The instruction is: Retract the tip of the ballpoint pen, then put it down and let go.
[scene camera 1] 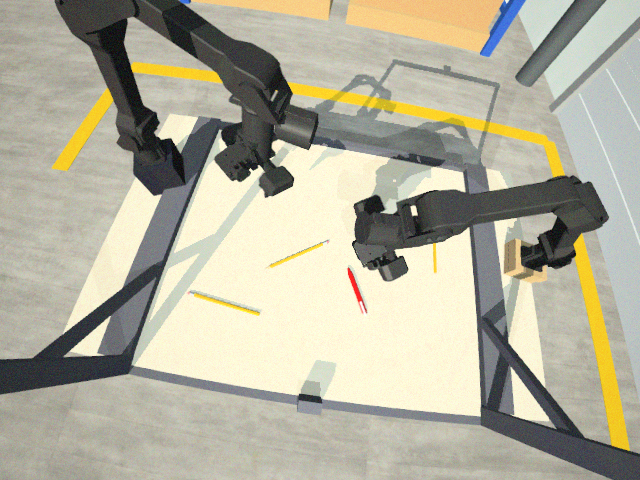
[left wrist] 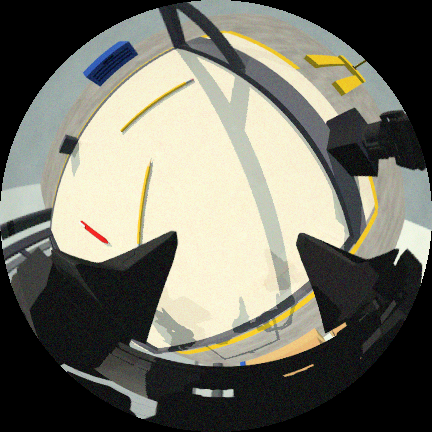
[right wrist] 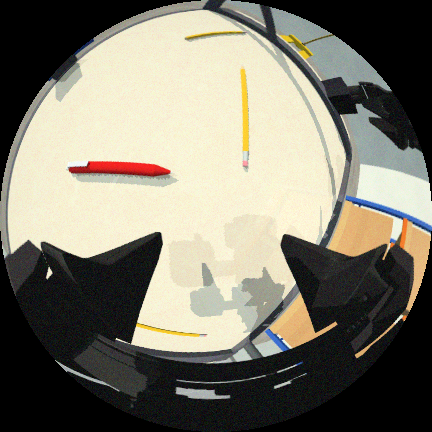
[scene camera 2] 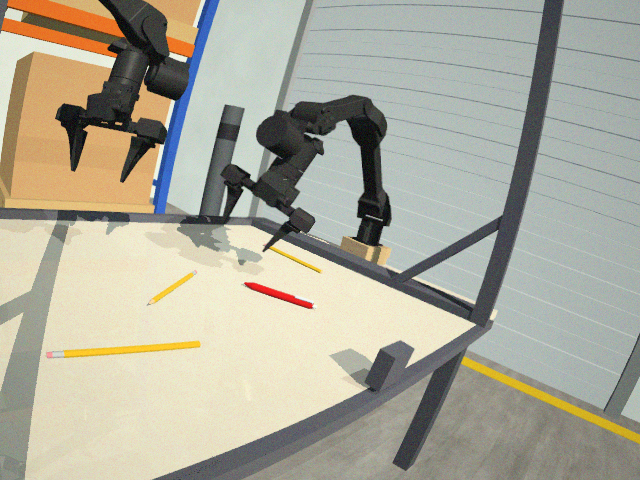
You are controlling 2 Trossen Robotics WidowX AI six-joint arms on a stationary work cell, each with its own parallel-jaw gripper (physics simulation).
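Frame: origin at the left arm's base, x ahead, y left, z up, level; centimetres.
Where they show: left gripper, fingertip midpoint: [scene camera 1: 255,183] [left wrist: 240,238] [right wrist: 365,112] [scene camera 2: 96,176]; right gripper, fingertip midpoint: [right wrist: 224,240] [scene camera 2: 242,237]; left arm's base, origin of the base link: [scene camera 1: 152,155] [left wrist: 368,140] [right wrist: 349,94]; right arm's base, origin of the base link: [scene camera 1: 531,258] [scene camera 2: 367,242].
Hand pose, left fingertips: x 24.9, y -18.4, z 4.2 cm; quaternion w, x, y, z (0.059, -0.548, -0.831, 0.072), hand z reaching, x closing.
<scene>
Things, the pixels of their top centre, and the offset from my left fingertips. Level surfaces: height alone.
- red ballpoint pen, middle of its top: [right wrist: 108,165] [scene camera 2: 279,289] [scene camera 1: 357,290] [left wrist: 89,232] dx +18.6, dy -28.2, dz -13.2 cm
- cream table top, its level: dz -14.8 cm
- third pencil, middle of its top: [right wrist: 166,332] [scene camera 2: 291,256] [scene camera 1: 435,241] dx +45.9, dy -20.9, dz -14.1 cm
- dark block, middle of its top: [scene camera 2: 396,347] [scene camera 1: 309,406] [left wrist: 61,143] dx +0.0, dy -49.1, dz -9.1 cm
A red ballpoint pen [scene camera 1: 356,290] [scene camera 2: 279,295] [left wrist: 95,232] [right wrist: 120,168] with a white clip lies flat on the cream table top [scene camera 1: 310,341] [scene camera 2: 248,423]. In scene camera 2 a small pale point shows at its tapered end; whether the tip is out is too small to tell. My right gripper [scene camera 2: 245,236] [right wrist: 224,240] is open and empty, above the table behind the pen. In the right wrist view the pen lies beyond the left finger. My left gripper [scene camera 2: 98,175] [left wrist: 240,238] is open and empty, high over the back left, farther from the pen.
Three yellow pencils lie around the pen: one pencil [scene camera 1: 298,254] [scene camera 2: 173,287] to its left, another pencil [scene camera 1: 224,303] [scene camera 2: 129,349] farther left and nearer the front, and a third pencil [scene camera 1: 434,258] [scene camera 2: 295,259] to the right. A dark block [scene camera 1: 309,404] [scene camera 2: 390,364] stands at the front edge.
</scene>
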